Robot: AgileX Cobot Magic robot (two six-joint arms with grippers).
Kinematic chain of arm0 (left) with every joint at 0, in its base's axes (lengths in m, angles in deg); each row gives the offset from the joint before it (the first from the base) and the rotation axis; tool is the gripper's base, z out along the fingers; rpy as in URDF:
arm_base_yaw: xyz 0 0 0.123 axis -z
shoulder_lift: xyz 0 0 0 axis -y
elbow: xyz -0.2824 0 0.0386 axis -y
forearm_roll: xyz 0.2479 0 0.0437 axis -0.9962 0 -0.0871
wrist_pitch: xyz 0 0 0 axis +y
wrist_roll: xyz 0.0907 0 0.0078 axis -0.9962 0 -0.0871
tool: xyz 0 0 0 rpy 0 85 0
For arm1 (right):
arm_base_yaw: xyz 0 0 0.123 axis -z
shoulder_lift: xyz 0 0 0 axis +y
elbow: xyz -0.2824 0 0.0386 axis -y
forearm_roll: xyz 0.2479 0 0.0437 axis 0.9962 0 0.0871
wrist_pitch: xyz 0 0 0 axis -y
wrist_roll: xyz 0.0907 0 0.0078 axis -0.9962 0 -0.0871
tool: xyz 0 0 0 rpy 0 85 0
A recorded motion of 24 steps. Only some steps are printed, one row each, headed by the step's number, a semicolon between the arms.
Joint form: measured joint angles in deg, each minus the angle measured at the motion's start. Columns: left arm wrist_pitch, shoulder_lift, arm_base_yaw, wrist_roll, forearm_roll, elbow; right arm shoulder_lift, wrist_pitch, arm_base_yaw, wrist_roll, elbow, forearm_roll.
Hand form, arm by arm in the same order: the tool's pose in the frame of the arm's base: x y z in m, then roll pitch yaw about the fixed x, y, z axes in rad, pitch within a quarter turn. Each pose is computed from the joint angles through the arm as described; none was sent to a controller.
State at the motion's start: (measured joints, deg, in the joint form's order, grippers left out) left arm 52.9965 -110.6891 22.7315 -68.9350 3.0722 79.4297; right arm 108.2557 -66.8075 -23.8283 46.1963 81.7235 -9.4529
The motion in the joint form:
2: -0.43 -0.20 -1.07 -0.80 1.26 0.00; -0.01 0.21 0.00 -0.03 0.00 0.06
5: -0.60 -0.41 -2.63 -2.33 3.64 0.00; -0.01 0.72 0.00 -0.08 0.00 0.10
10: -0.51 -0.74 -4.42 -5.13 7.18 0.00; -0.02 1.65 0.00 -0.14 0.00 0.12
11: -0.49 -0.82 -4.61 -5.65 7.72 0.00; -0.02 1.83 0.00 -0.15 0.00 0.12
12: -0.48 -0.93 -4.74 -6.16 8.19 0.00; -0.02 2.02 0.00 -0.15 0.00 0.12
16: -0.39 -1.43 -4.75 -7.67 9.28 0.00; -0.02 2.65 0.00 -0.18 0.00 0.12
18: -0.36 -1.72 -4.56 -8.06 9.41 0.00; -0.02 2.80 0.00 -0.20 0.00 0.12
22: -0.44 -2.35 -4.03 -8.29 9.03 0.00; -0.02 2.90 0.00 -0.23 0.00 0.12
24: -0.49 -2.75 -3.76 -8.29 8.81 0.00; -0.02 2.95 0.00 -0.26 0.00 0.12
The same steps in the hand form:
2: 0.3589 -0.1484 0.1918 2.9860 0.1292 1.5765; 0.3437 0.1369 0.2176 -3.0155 -0.0903 -1.8629
5: 0.3624 -0.1416 0.1906 2.9968 0.1593 1.5980; 0.3444 0.1373 0.2176 -3.0095 -0.0836 -1.8632
10: 0.3657 -0.1346 0.1890 3.0152 0.2016 1.6126; 0.3456 0.1380 0.2177 -2.9980 -0.0720 -1.8628
11: 0.3661 -0.1341 0.1885 3.0180 0.2077 1.6119; 0.3459 0.1381 0.2177 -2.9957 -0.0698 -1.8626
12: 0.3664 -0.1338 0.1879 3.0207 0.2128 1.6098; 0.3462 0.1383 0.2177 -2.9934 -0.0675 -1.8623
16: 0.3665 -0.1352 0.1847 3.0307 0.2223 1.5951; 0.3470 0.1387 0.2178 -2.9855 -0.0599 -1.8617
18: 0.3662 -0.1367 0.1828 3.0353 0.2217 1.5871; 0.3473 0.1388 0.2178 -2.9836 -0.0580 -1.8617
22: 0.3658 -0.1398 0.1784 3.0417 0.2125 1.5725; 0.3474 0.1389 0.2178 -2.9823 -0.0567 -1.8621
24: 0.3656 -0.1414 0.1756 3.0465 0.2072 1.5671; 0.3475 0.1390 0.2178 -2.9817 -0.0561 -1.8625

